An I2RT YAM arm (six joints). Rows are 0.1 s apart.
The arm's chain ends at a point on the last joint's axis. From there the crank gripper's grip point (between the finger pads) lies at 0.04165 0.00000 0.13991 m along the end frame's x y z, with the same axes.
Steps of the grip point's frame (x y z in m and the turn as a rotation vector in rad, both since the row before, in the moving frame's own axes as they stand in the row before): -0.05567, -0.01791, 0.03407, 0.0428, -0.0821, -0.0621; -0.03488, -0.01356, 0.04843, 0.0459, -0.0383, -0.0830; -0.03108, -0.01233, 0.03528, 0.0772, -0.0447, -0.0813; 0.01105, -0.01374, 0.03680, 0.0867, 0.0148, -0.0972; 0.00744, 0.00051, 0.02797, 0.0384, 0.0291, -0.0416; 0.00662, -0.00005, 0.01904, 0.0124, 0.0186, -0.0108; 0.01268, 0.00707, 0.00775, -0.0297, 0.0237, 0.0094; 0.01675, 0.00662, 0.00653, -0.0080, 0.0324, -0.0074; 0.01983, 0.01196, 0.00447, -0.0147, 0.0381, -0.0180; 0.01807, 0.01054, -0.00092, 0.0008, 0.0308, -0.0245; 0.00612, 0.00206, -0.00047, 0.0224, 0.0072, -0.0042; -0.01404, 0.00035, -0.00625, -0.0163, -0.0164, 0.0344
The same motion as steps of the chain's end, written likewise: -0.04380, -0.00964, 0.03131, 0.0428, -0.0821, -0.0621; -0.02909, -0.00388, 0.04717, 0.0459, -0.0383, -0.0830; -0.02422, 0.00164, 0.03411, 0.0772, -0.0447, -0.0813; 0.00977, 0.00247, 0.03813, 0.0867, 0.0148, -0.0972; 0.00354, 0.00767, 0.02938, 0.0384, 0.0291, -0.0416; 0.00404, 0.00214, 0.01985, 0.0124, 0.0186, -0.0108; 0.00940, 0.00252, 0.00884, -0.0297, 0.0237, 0.0094; 0.01224, 0.00583, 0.00796, -0.0080, 0.0324, -0.0074; 0.01452, 0.01071, 0.00617, -0.0147, 0.0381, -0.0180; 0.01380, 0.01172, 0.00043, 0.0008, 0.0308, -0.0245; 0.00512, 0.00537, -0.00013, 0.0224, 0.0072, -0.0042; -0.01168, -0.00333, -0.00688, -0.0163, -0.0164, 0.0344
